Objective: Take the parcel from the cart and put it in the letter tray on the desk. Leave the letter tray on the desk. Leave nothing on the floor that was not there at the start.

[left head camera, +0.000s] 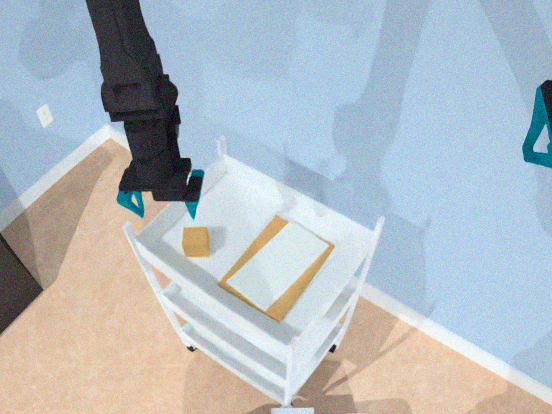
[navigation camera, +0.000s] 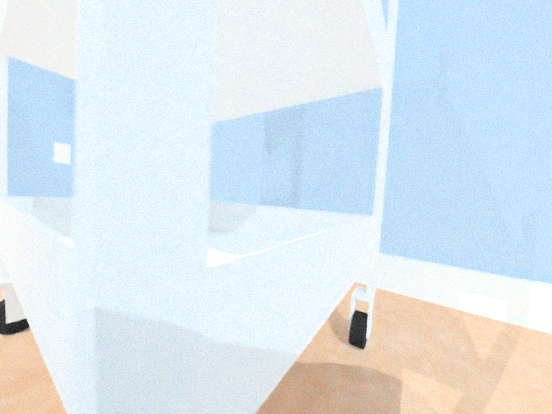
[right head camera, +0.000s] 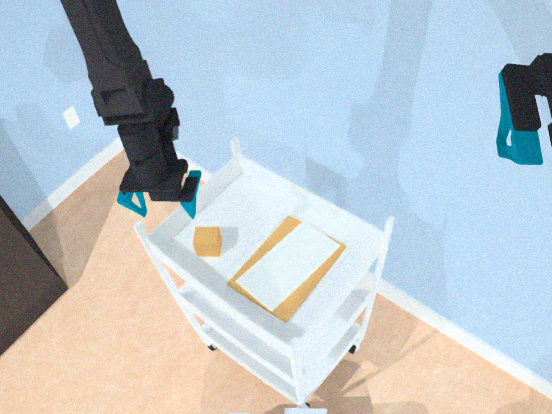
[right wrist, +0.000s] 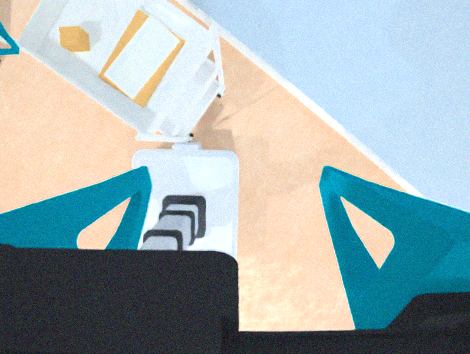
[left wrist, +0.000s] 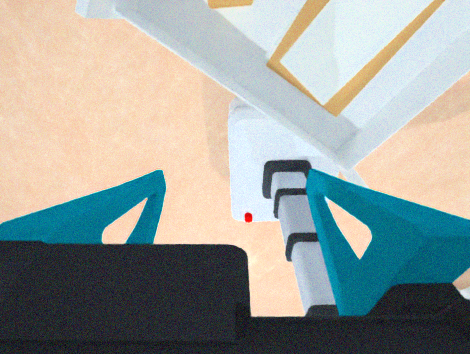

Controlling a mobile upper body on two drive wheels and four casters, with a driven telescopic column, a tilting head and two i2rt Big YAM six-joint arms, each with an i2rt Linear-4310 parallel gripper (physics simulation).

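Frame: origin at the left arm's base, x ahead, y down, z left, level; centimetres.
Seen in the pictures: left gripper, fingertip midpoint: (left head camera: pixel 167 215) (right head camera: pixel 168 215) (left wrist: pixel 235 177); right gripper, fingertip midpoint: (right head camera: pixel 544 150) (right wrist: pixel 235 175).
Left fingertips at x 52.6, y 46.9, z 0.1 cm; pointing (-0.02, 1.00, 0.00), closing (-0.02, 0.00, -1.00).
Observation:
Pixels of each thing's top centre, then the offset from my left fingertips to it. "*": a spot on its surface instead.
- small tan box, middle of its top: (left head camera: pixel 194 235) (right head camera: pixel 205 235) (right wrist: pixel 69 35) dx +12.2, dy +22.8, dz +0.5 cm
- white cart, surface spot: (left wrist: pixel 195 55) * dx +3.9, dy +26.6, dz +6.1 cm
- tan flat piece, surface spot: (right head camera: pixel 302 300) (left head camera: pixel 294 300) * dx -1.4, dy +26.8, dz -21.7 cm
- white sheet, middle of its top: (left wrist: pixel 361 22) (right head camera: pixel 288 263) (left head camera: pixel 279 263) (right wrist: pixel 141 57) dx +7.6, dy +26.5, dz -18.3 cm
- Dark furniture, surface spot: (left head camera: pixel 15 285) * dx +19.2, dy +72.6, dz +89.0 cm
The parcel, a small tan box (left head camera: pixel 195 242) (right head camera: pixel 207 242) (right wrist: pixel 74 39), stands near the left corner of the top shelf of the white cart (left head camera: pixel 200 277) (right head camera: pixel 210 277) (left wrist: pixel 195 55) (right wrist: pixel 90 85). A strip of it shows at the left wrist view's top edge. My left gripper (left head camera: pixel 168 216) (right head camera: pixel 169 216) (left wrist: pixel 235 177) is open and empty, pointing down; in the head views it appears above and left of the parcel, over the cart's left edge. My right gripper (right wrist: pixel 235 175) is open and empty, far to the right of the cart, partly cut off in the head views. The letter tray does not show.
A tan flat piece (left head camera: pixel 295 300) (right head camera: pixel 302 300) with a white sheet (left head camera: pixel 280 265) (right head camera: pixel 289 265) on it lies beside the parcel. Cart posts rise at its corners. A blue wall (left head camera: pixel 475 225) stands behind. Dark furniture (left head camera: pixel 15 285) (right head camera: pixel 25 285) is at the left. My white base (left wrist: pixel 250 145) (right wrist: pixel 215 170) is close to the cart.

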